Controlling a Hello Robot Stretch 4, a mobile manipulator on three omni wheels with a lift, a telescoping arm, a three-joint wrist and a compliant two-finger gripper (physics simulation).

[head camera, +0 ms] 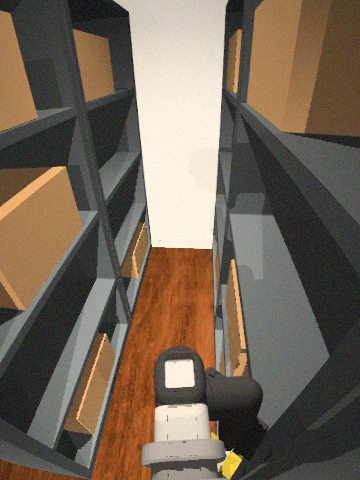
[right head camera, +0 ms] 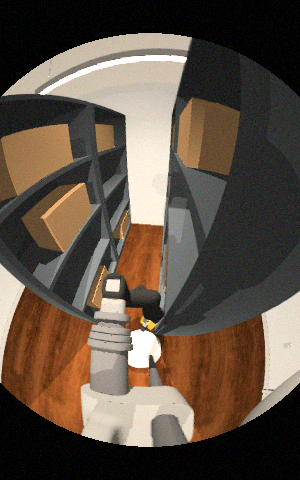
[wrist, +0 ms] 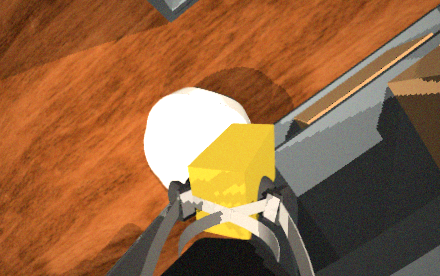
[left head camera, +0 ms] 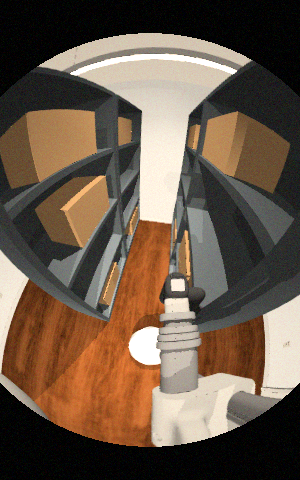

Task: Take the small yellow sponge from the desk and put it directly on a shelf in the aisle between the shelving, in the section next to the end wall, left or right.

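Frame: origin at the robot's base, x ahead, y left, z up, level; metres.
Where they show: gripper, fingertip midpoint: (head camera: 223, 463) (right head camera: 149, 323); robot's base, origin of the base link: (right head camera: 140, 347) (wrist: 204, 138) (left head camera: 149, 344).
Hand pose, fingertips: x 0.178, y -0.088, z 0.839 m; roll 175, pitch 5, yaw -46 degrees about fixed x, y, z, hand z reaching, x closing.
Observation:
Things, the pixels of their top centre, and the offset from my fingertips. "spot": a spot on its surface instead.
- yellow sponge, middle of its top: (wrist: 234, 195) (head camera: 222, 448) 0.007 m left, 0.019 m ahead, 0.065 m up
- left shelving, surface spot: (head camera: 90, 150) (left head camera: 117, 167) spot: 0.433 m left, 0.991 m ahead, 0.393 m up
- large box, middle of its top: (right head camera: 212, 114) (left head camera: 243, 125) 0.299 m right, 0.586 m ahead, 0.851 m up
The yellow sponge (wrist: 230, 160) (head camera: 231, 465) (right head camera: 148, 322) is held between the two fingertips of my gripper (wrist: 230, 189), which is shut on it. In the head camera view the wrist hides most of the gripper and sponge. They are at the aisle mouth, close to the near end of the right shelving (head camera: 295, 300) (left head camera: 220, 240). The left shelving (head camera: 90, 150) (left head camera: 116, 165) stands across the aisle. Past each upright, a farther section of shelves reaches the pale end wall (head camera: 177, 125) (left head camera: 156, 175) (right head camera: 145, 175).
Cardboard boxes (head camera: 40, 235) (left head camera: 62, 142) (right head camera: 35, 160) stand on several left shelves. A large box (head camera: 280, 65) (right head camera: 200, 140) is high on the right, and low boxes (head camera: 235, 315) stand below. My white round base (wrist: 185, 135) (left head camera: 145, 346) is on the wooden floor beneath the arm.

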